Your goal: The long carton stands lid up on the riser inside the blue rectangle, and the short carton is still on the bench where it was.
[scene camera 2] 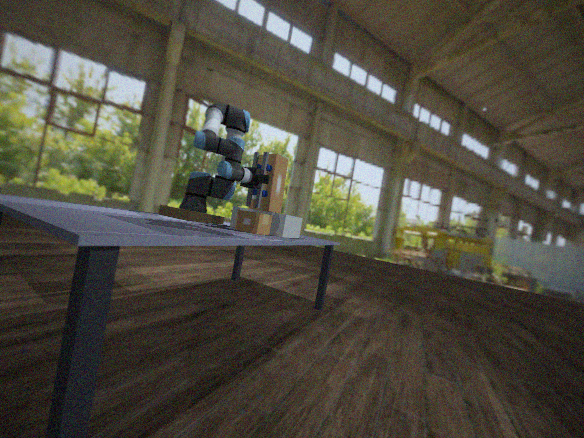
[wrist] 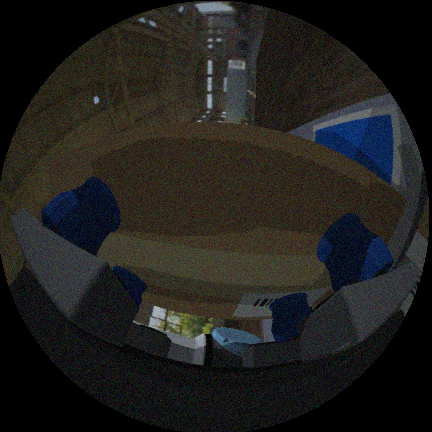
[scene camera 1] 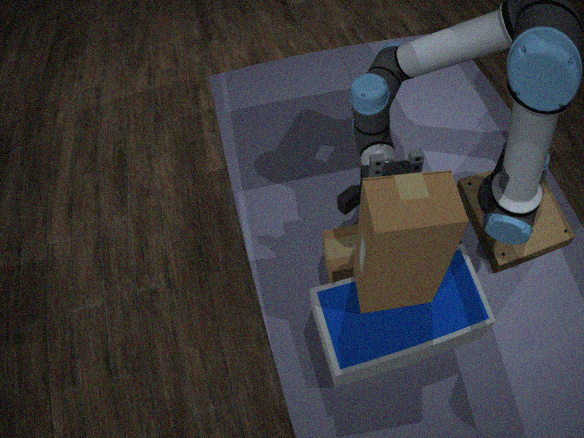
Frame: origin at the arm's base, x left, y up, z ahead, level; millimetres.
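Seen in the pictures: hand at its tool point: (wrist: 221, 260); arm's base at its link origin: (scene camera 2: 193, 210).
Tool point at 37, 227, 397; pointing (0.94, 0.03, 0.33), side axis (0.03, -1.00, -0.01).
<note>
Offsets run from my tool point to a thing's middle, as dx, dy, dz. Level surfaces: height alone.
The long carton @(+37, -3, +11) (scene camera 1: 407, 270) (scene camera 2: 278, 185) (wrist: 200, 185) is upright, its taped lid face up. Its lower end is over the back part of the blue rectangle @(+94, -159, +15) (scene camera 1: 395, 335) (wrist: 375, 137) on the white-edged riser @(+94, -219, +15) (scene camera 1: 415, 351) (scene camera 2: 287, 226). In scene camera 2 its bottom is level with the riser's top; whether it touches is unclear. My gripper (scene camera 2: 262, 180) (wrist: 215, 265) is shut on the long carton, its blue cups against one upright side; the carton hides the cups in scene camera 1. The short carton @(-91, -228, +23) (scene camera 1: 340, 250) (scene camera 2: 254, 222) sits on the bench @(dy -279) (scene camera 1: 272, 300) (scene camera 2: 115, 230), beside the riser, partly hidden behind the long carton.
The arm's wooden base plate (scene camera 1: 540, 240) (scene camera 2: 187, 214) is on the bench to the right of the riser in scene camera 1. The arm reaches around behind the long carton. The bench's long edge runs left of the short carton in that view.
</note>
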